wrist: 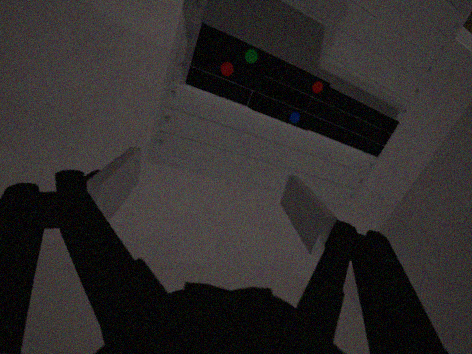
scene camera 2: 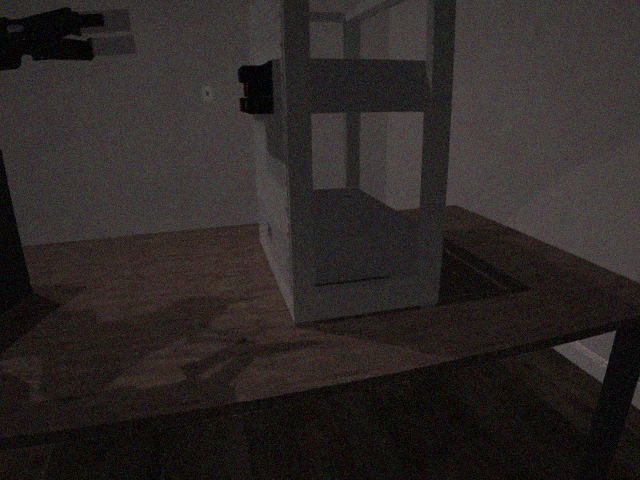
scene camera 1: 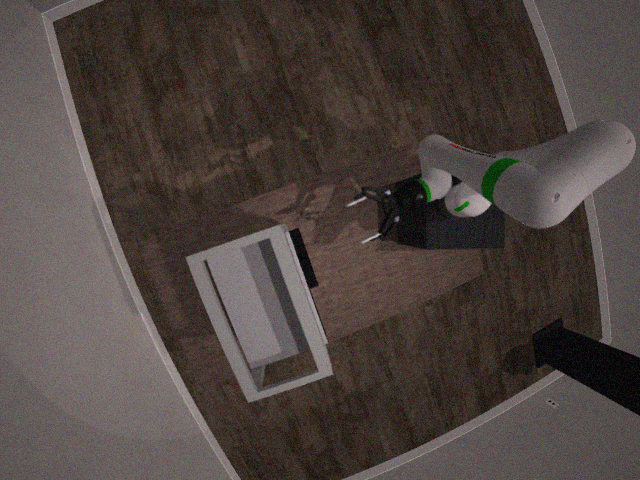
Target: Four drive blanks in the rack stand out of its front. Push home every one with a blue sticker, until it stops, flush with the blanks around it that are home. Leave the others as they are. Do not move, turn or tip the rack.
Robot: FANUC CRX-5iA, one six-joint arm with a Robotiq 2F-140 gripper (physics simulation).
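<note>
The rack [scene camera 1: 217, 310] [scene camera 2: 298, 180] [wrist: 225, 120] is a pale upright frame on the table. Black drive blanks [scene camera 1: 303, 258] [scene camera 2: 255, 105] fill a band across its front and stand out in both scene views. In the wrist view, one blank bears a blue sticker [wrist: 294, 117] near the lower edge, right of the band's middle. A green sticker [wrist: 251, 56] and a red sticker [wrist: 227, 69] are on the left, another red sticker [wrist: 317, 87] on the right. How far each blank stands out is unclear. My gripper [scene camera 1: 355, 223] [scene camera 2: 132, 32] [wrist: 216, 178] is open and empty, in front of the rack, apart from it.
The rack stands on a wooden table [scene camera 1: 392, 289] [scene camera 2: 155, 279]. The arm [scene camera 1: 563, 170] reaches in from the right in scene camera 1's view, over a dark block [scene camera 1: 465, 232]. A black beam [scene camera 1: 584, 356] shows at lower right there. The views are dim and grainy.
</note>
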